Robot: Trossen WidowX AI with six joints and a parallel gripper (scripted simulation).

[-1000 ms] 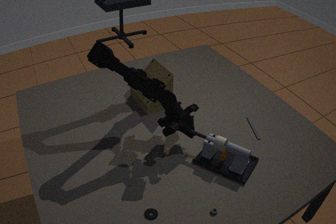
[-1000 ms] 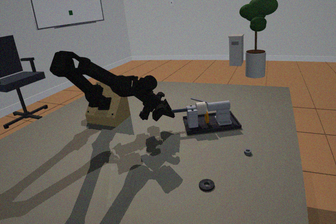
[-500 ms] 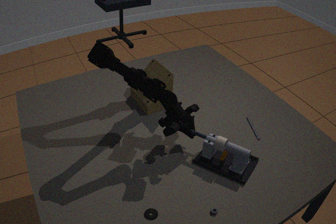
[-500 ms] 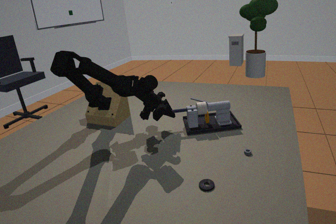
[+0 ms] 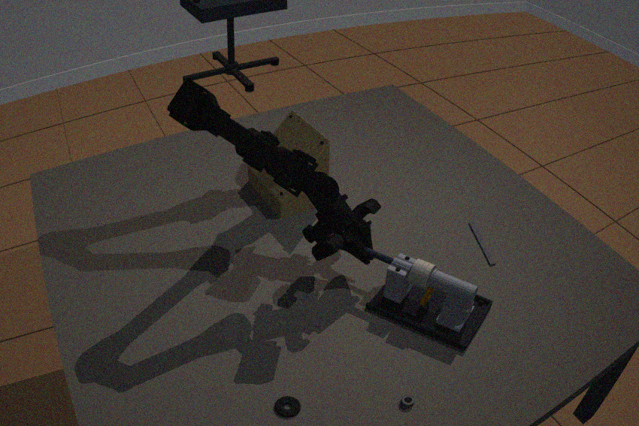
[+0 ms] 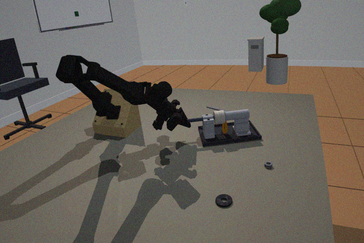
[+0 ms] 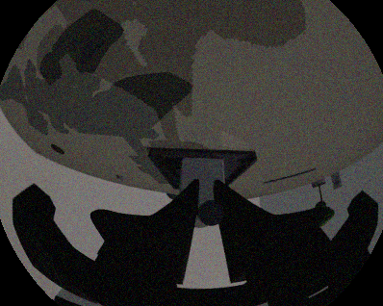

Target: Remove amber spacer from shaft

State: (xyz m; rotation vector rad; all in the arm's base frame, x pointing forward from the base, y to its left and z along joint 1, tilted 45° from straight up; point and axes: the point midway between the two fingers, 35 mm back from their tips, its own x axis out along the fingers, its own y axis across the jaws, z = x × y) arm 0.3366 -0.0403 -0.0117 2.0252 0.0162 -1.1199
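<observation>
My gripper tip is 5 cm short of the shaft, 2 cm to the right of it and 2 cm below it. The rest, counted from my gripper tip: amber spacer: 13 cm ahead, 5 cm to the left, 2 cm below; then cream spacer: 11 cm ahead, 4 cm to the left, 2 cm above; then thin dark rod: 6 cm ahead, 30 cm to the left, 5 cm below.
</observation>
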